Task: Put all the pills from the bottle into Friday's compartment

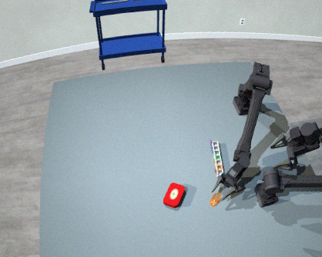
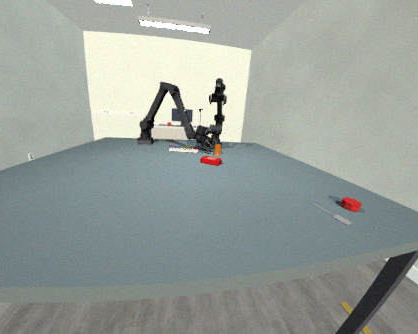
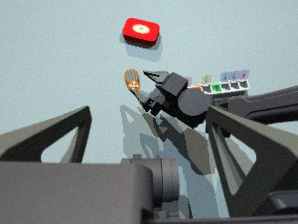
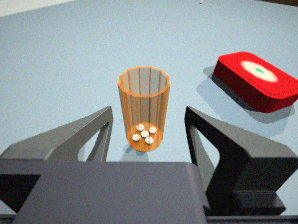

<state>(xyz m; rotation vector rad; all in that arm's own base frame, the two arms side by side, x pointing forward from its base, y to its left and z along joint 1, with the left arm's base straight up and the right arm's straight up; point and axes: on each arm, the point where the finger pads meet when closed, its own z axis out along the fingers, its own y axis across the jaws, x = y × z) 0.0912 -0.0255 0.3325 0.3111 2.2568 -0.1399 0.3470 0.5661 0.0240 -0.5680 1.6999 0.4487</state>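
Now: right hand 40 mm above the orange see-through bottle, 20 mm to the right of it and 10 mm short of it. The rest, counted from my right hand: red round object 660 mm ahead, 460 mm to the left, 50 mm below; then spatula-like tool 700 mm ahead, 350 mm to the left, 60 mm below.
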